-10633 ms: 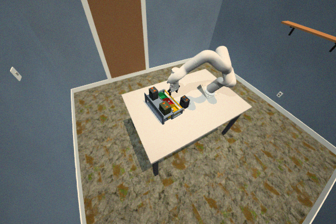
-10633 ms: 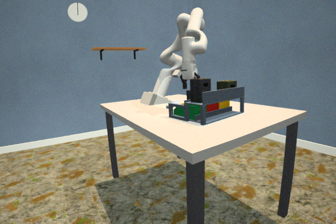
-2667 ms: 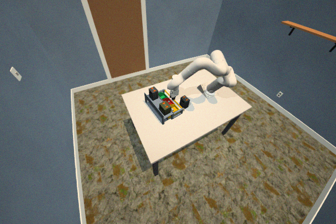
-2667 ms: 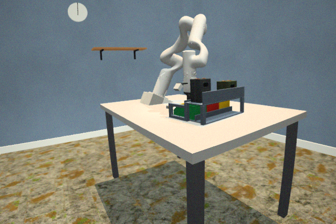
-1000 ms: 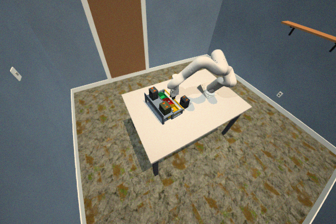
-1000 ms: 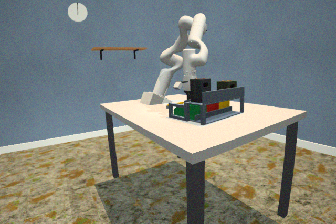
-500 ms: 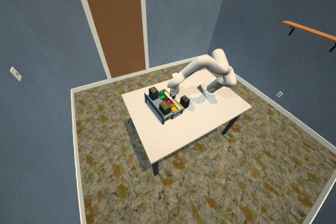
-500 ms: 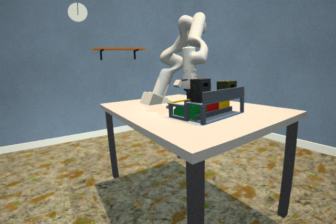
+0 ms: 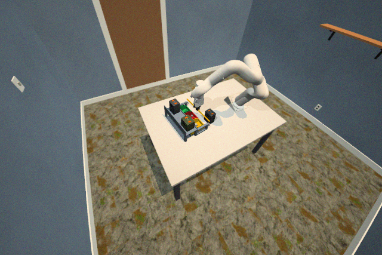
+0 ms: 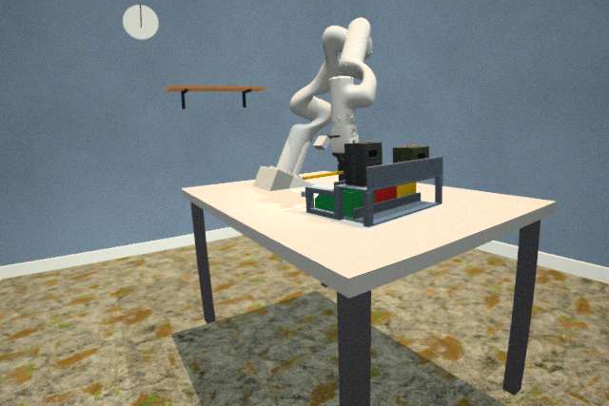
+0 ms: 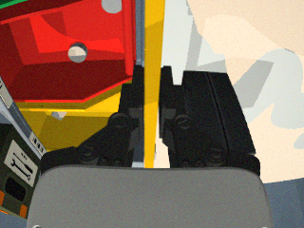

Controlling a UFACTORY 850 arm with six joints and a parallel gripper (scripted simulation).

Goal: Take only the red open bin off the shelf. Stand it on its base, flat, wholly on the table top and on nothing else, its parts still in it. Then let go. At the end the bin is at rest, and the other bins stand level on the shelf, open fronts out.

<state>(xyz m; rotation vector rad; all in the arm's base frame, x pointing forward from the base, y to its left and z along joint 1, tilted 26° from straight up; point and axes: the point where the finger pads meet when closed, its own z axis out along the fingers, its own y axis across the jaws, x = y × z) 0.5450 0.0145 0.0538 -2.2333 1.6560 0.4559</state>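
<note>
My gripper is now 100 mm short of the red bin, 90 mm above it and 30 mm to the right of it. Round my hand: green bin: 130 mm ahead, 90 mm below, 80 mm to the right; then black box: 100 mm behind, 90 mm to the left, 60 mm below; then thin yellow rod: 20 mm below.
</note>
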